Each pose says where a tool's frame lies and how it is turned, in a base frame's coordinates. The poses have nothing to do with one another.
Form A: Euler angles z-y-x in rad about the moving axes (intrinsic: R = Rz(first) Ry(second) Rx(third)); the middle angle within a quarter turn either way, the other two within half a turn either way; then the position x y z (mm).
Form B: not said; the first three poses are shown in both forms.
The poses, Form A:
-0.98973 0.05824 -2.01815 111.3 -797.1 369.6
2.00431 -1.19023 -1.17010 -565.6 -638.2 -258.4
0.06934 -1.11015 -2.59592 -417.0 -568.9 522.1
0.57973 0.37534 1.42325 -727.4 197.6 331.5
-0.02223 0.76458 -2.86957 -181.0 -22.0 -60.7
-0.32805 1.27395 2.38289 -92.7 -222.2 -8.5
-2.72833 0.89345 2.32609 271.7 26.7 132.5
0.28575 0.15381 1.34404 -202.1 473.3 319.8
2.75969 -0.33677 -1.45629 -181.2 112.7 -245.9
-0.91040 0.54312 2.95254 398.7 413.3 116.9
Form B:
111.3 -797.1 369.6 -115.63 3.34 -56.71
-565.6 -638.2 -258.4 -67.04 -68.20 114.84
-417.0 -568.9 522.1 -148.74 -63.61 3.97
-727.4 197.6 331.5 81.55 21.51 33.22
-181.0 -22.0 -60.7 -164.41 43.81 -1.27
-92.7 -222.2 -8.5 136.53 72.99 -18.80
271.7 26.7 132.5 133.28 51.19 -156.32
-202.1 473.3 319.8 77.01 8.81 16.37
-181.2 112.7 -245.9 -83.44 -19.30 158.12
398.7 413.3 116.9 169.17 31.12 -52.16

